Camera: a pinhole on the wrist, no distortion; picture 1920 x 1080 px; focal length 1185.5 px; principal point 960.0 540.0 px. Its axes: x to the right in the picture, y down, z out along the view. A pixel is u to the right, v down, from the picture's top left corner.
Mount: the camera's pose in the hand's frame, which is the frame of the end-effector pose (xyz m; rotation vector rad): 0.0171 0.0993 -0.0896 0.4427 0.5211 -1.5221
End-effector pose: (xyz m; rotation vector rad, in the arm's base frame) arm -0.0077 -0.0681 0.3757 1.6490 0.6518 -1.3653
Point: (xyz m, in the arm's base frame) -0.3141 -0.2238 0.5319
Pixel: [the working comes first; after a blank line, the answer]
In the camera's frame: -0.0218 -0.2458 0.4295

outside the picture
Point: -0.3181 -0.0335 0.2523
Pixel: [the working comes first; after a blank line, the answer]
In the camera's frame: 0.2086 0.0012 0.4129

1559 544
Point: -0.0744 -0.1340 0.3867
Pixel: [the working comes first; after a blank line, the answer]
In the camera's frame: -0.0053 -0.0461 0.2139

931 285
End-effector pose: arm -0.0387 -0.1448 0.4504 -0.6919 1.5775 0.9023
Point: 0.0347 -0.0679 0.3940
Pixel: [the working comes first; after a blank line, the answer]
In the camera's frame: -0.0088 0.0162 0.2368

916 621
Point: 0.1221 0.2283 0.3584
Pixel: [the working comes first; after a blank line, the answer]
In the camera's frame: -0.2466 0.0316 0.4365

290 626
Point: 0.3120 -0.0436 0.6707
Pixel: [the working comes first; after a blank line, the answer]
In the camera's frame: 0.0478 -0.3159 0.4382

outside the picture
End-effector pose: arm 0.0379 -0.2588 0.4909 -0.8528 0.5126 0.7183
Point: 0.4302 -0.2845 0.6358
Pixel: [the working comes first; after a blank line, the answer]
In the camera's frame: 0.2698 0.1211 0.4416

1684 865
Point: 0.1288 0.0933 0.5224
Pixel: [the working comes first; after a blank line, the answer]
In the camera's frame: -0.2183 0.1279 0.3512

223 972
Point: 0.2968 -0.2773 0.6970
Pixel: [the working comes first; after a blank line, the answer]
In the camera's frame: 0.1995 -0.0049 0.4138

1532 526
